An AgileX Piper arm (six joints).
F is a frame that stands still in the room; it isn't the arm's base.
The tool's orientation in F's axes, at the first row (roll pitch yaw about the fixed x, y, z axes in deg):
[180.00, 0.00, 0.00]
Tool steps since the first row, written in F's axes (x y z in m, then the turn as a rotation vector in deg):
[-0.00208, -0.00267, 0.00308, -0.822, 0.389, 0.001]
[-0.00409, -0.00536, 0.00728, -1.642, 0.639, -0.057]
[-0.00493, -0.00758, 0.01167, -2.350, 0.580, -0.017]
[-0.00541, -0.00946, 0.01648, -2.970, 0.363, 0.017]
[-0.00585, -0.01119, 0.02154, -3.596, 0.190, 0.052]
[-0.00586, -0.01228, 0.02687, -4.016, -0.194, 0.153]
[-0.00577, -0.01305, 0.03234, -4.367, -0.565, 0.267]
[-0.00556, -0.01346, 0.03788, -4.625, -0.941, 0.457]
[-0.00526, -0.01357, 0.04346, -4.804, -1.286, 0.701]
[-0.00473, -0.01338, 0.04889, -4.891, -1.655, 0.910]
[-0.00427, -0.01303, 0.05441, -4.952, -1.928, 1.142]
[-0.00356, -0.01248, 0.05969, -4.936, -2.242, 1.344]
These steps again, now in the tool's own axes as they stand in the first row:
[-0.00208, 0.00267, -0.00308, -0.822, -0.389, -0.001]
[-0.00409, 0.00536, -0.00728, -1.642, -0.639, 0.057]
[-0.00493, 0.00758, -0.01167, -2.350, -0.580, 0.017]
[-0.00541, 0.00946, -0.01648, -2.970, -0.363, -0.017]
[-0.00585, 0.01119, -0.02154, -3.596, -0.190, -0.052]
[-0.00586, 0.01228, -0.02687, -4.016, 0.194, -0.153]
[-0.00577, 0.01305, -0.03234, -4.367, 0.565, -0.267]
[-0.00556, 0.01346, -0.03788, -4.625, 0.941, -0.457]
[-0.00526, 0.01357, -0.04346, -4.804, 1.286, -0.701]
[-0.00473, 0.01338, -0.04889, -4.891, 1.655, -0.910]
[-0.00427, 0.01303, -0.05441, -4.952, 1.928, -1.142]
[-0.00356, 0.01248, -0.05969, -4.936, 2.242, -1.344]

